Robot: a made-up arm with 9 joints. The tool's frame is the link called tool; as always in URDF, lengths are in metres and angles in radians. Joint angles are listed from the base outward. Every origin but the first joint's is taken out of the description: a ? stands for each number. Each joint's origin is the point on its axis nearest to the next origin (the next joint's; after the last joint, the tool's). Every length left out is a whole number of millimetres.
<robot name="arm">
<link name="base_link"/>
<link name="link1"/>
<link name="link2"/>
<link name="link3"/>
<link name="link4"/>
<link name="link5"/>
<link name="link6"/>
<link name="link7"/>
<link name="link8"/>
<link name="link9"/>
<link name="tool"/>
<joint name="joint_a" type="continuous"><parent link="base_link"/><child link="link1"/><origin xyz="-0.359 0 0.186" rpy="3.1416 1.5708 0"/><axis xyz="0 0 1"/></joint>
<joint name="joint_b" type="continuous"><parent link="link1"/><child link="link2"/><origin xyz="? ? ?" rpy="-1.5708 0 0"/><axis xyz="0 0 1"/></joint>
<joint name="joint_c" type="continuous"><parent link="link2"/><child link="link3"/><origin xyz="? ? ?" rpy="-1.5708 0 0"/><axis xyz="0 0 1"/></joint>
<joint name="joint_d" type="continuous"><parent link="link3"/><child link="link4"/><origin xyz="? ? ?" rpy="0 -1.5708 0"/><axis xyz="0 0 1"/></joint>
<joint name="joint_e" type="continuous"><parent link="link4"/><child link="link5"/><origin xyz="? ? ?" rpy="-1.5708 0 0"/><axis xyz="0 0 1"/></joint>
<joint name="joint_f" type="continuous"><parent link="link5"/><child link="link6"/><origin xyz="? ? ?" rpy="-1.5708 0 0"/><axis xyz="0 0 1"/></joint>
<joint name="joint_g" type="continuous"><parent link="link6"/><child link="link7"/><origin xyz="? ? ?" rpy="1.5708 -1.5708 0"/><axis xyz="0 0 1"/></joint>
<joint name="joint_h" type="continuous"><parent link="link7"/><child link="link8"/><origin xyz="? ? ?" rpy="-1.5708 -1.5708 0"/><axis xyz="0 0 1"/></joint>
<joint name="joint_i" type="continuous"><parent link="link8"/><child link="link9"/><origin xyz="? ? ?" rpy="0 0 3.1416"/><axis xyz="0 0 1"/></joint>
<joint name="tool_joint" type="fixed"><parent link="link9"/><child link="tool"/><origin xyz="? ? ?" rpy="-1.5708 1.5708 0"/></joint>
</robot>
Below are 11 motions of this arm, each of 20 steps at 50 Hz.
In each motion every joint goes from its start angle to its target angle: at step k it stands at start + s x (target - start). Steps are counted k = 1, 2, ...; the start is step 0. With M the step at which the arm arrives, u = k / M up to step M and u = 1 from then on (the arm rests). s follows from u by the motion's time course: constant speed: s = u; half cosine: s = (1 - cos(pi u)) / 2; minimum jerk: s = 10 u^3 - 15 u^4 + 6 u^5.
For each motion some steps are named. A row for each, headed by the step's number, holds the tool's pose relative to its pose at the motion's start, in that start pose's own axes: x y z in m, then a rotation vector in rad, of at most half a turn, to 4 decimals.
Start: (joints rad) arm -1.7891 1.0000 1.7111 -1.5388 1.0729 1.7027 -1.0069 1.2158 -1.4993
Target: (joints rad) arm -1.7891 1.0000 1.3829 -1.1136 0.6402 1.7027 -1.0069 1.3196 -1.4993
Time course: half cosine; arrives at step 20
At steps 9, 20:
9: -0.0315 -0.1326 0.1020 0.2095 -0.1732 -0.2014
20: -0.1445 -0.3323 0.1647 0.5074 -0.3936 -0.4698

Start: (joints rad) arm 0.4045 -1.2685 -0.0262 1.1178 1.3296 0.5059 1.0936 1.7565 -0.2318
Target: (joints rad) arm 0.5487 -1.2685 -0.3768 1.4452 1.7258 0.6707 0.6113 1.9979 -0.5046
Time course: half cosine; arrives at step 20
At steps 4, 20:
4: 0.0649 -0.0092 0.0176 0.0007 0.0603 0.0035
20: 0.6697 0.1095 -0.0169 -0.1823 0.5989 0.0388

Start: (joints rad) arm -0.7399 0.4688 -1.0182 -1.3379 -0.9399 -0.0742 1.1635 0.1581 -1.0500
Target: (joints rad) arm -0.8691 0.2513 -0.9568 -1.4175 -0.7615 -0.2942 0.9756 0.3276 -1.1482
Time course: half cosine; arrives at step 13
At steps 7, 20:
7: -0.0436 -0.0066 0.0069 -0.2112 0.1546 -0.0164
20: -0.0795 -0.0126 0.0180 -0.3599 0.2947 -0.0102

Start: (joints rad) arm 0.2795 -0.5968 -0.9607 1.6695 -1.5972 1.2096 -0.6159 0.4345 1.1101
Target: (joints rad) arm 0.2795 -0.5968 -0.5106 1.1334 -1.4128 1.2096 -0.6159 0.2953 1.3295
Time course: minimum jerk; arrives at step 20
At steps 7, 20:
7: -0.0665 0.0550 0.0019 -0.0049 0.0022 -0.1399
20: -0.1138 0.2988 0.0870 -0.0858 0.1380 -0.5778

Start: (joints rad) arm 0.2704 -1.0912 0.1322 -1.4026 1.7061 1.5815 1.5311 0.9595 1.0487
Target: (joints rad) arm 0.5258 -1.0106 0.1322 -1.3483 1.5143 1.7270 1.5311 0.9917 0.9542
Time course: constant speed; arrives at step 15
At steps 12, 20:
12: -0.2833 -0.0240 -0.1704 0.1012 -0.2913 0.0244
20: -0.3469 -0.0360 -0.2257 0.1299 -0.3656 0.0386

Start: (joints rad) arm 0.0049 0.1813 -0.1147 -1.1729 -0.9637 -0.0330 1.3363 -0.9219 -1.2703
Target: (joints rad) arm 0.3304 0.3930 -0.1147 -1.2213 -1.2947 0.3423 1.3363 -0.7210 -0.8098
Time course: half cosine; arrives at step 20
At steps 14, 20:
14: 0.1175 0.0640 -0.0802 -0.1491 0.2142 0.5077
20: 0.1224 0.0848 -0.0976 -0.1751 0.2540 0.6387

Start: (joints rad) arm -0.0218 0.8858 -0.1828 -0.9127 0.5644 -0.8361 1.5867 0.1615 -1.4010
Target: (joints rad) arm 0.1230 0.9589 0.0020 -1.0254 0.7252 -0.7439 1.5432 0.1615 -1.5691
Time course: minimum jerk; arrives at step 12
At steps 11, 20:
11: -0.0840 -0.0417 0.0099 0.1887 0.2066 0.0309
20: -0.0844 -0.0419 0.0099 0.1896 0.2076 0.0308

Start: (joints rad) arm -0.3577 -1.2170 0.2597 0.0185 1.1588 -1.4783 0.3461 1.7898 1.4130
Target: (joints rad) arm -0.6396 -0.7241 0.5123 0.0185 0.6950 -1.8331 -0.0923 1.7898 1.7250
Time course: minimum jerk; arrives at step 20
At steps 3, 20:
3: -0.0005 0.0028 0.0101 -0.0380 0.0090 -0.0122
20: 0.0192 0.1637 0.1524 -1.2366 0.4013 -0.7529

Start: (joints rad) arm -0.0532 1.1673 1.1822 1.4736 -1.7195 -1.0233 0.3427 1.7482 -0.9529
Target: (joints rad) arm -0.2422 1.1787 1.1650 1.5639 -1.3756 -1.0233 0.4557 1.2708 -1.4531
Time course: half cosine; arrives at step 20
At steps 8, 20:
8: -0.0364 -0.1628 0.0005 0.4020 0.0118 0.1107
20: -0.0338 -0.4080 -0.1183 1.1378 0.1541 0.3246

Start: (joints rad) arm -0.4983 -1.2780 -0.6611 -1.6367 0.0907 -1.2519 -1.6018 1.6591 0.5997
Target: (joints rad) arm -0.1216 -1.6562 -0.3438 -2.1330 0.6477 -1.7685 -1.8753 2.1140 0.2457
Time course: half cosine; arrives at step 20
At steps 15, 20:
15: 0.0509 0.4467 -0.3542 -0.3980 0.2719 0.3979
20: 0.0558 0.5150 -0.4557 -0.5073 0.3340 0.4151

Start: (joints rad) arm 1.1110 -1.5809 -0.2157 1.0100 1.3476 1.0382 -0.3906 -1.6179 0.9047
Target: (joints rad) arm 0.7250 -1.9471 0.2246 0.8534 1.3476 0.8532 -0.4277 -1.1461 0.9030
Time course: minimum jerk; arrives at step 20
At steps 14, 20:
14: -0.3209 -0.1036 0.2209 -0.1380 0.1350 0.5627
20: -0.3645 -0.1396 0.2649 -0.1721 0.1607 0.6703

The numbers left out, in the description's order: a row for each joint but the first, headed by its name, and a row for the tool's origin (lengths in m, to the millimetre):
joint_b: -0.061 0.08 0
joint_c: 0.201 0.127 0
joint_d: 0.14 0.102 0
joint_e: 0.03 0.422 0
joint_f: 0.01 -0.249 0
joint_g: -0.098 -0.367 0
joint_h: 0.067 0.032 0
joint_i: -0.011 -0.094 0
tool: 0.006 0.279 0

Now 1 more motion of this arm.
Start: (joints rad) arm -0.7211 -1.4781 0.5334 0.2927 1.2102 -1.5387 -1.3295 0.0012 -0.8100
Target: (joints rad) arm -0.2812 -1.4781 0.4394 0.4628 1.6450 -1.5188 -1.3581 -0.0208 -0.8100
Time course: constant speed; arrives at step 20
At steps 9, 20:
9: 0.0200 -0.0045 0.0559 -0.0767 -0.1625 -0.0471
20: 0.0287 0.0028 0.1362 -0.1528 -0.3928 -0.0876

